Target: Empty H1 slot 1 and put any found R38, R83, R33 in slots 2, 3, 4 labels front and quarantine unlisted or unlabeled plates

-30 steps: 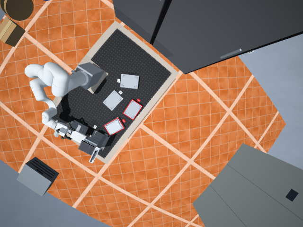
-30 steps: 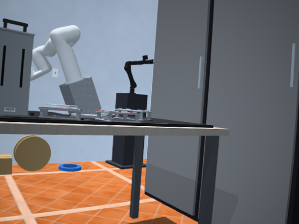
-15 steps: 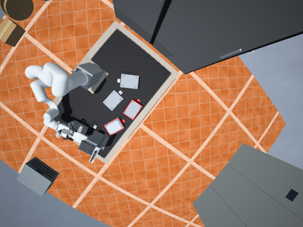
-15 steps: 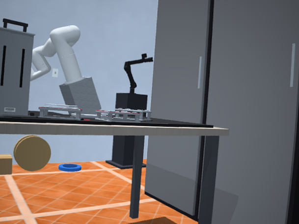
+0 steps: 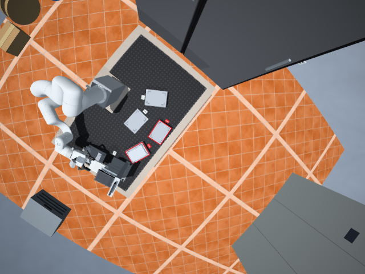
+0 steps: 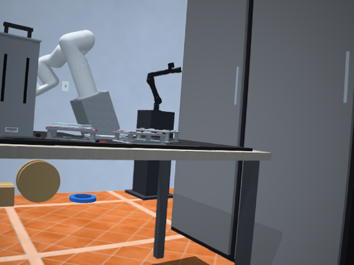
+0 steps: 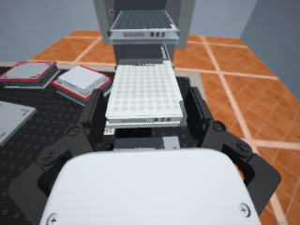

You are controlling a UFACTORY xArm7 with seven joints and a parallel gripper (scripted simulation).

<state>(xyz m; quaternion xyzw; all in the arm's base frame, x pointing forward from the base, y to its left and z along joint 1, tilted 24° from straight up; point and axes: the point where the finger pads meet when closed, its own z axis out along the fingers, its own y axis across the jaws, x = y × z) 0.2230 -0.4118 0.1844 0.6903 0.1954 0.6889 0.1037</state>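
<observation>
Now: hand 5 cm short of the white well plate, 1 cm to the right of it and 2 cm above it. From my hand the other things lie so: RG label: 15 cm behind, 2 cm to the right, 18 cm below; then plate labelled R83: 14 cm ahead, 2 cm to the left, 3 cm above; then black well plate: 14 cm ahead, 2 cm to the left, 9 cm above.
</observation>
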